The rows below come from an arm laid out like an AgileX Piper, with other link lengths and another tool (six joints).
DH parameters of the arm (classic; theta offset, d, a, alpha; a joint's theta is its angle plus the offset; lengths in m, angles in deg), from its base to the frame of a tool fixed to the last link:
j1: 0 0.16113 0 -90
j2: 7.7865 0 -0.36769 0
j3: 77.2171 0 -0.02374 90
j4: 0 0.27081 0 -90
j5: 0 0 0 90
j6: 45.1 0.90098 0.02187 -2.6
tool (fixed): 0 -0.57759 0 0
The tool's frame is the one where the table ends.
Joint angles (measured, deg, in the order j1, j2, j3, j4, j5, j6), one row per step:
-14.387 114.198 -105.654 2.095 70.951 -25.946
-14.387 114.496 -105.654 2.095 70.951 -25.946
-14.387 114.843 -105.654 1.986 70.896 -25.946
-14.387 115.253 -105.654 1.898 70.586 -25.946
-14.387 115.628 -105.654 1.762 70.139 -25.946
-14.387 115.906 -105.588 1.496 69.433 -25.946
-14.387 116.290 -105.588 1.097 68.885 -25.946
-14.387 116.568 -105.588 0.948 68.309 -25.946
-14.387 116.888 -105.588 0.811 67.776 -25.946
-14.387 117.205 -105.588 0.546 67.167 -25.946
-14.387 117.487 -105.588 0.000 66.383 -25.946
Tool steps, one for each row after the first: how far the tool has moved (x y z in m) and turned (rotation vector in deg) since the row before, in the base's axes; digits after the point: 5 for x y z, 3 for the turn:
-0.00002 0.00000 -0.00273 0.074 0.289 0.000
0.00011 -0.00065 -0.00311 -0.033 0.310 0.006
0.00149 -0.00090 -0.00346 -0.061 0.119 -0.004
0.00215 -0.00135 -0.00301 -0.150 -0.036 -0.003
0.00303 -0.00231 -0.00222 -0.348 -0.284 0.004
0.00231 -0.00287 -0.00296 -0.427 -0.060 0.026
0.00282 -0.00158 -0.00199 -0.219 -0.251 0.005
0.00257 -0.00144 -0.00243 -0.186 -0.172 0.007
0.00280 -0.00222 -0.00229 -0.328 -0.217 0.023
0.00338 -0.00392 -0.00167 -0.650 -0.351 0.061

